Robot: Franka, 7 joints.
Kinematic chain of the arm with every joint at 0, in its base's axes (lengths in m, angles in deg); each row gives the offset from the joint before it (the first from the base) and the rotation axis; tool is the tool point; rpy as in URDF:
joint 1: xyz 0 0 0.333 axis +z
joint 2: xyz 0 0 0 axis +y
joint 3: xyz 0 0 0.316 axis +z
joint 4: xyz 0.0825 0 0 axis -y
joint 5: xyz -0.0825 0 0.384 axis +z
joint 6: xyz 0 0 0 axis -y
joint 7: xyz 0.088 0 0 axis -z
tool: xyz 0 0 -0.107 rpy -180 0 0
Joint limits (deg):
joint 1: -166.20..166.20
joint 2: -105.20..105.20
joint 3: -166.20..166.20
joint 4: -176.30..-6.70
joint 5: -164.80..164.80
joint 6: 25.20..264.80
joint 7: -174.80..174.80
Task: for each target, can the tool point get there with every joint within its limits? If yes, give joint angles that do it. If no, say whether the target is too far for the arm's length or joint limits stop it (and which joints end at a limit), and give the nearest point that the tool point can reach.
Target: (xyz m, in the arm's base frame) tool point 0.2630 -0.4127 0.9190
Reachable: yes | joints -43.76 -5.66 -19.56 -71.43 74.36 109.79 -138.69
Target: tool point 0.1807 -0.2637 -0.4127
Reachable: no: joint limits stop it (at a limit: joint 2) | nearest point 0.1788 -0.2610 -0.3597 | short by 0.053 m
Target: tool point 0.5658 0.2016 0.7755
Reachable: yes | joints -60.16 13.59 89.37 -82.71 37.05 135.90 22.90
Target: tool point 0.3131 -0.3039 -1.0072
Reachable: no: too far | nearest point 0.2524 -0.2450 -0.3563 | short by 0.656 m
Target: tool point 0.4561 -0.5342 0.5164
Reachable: yes | joints -107.42 77.88 100.08 -89.09 -54.36 138.14 73.83
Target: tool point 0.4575 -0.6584 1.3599
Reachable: no: too far | nearest point 0.3013 -0.4336 1.0092 | short by 0.445 m
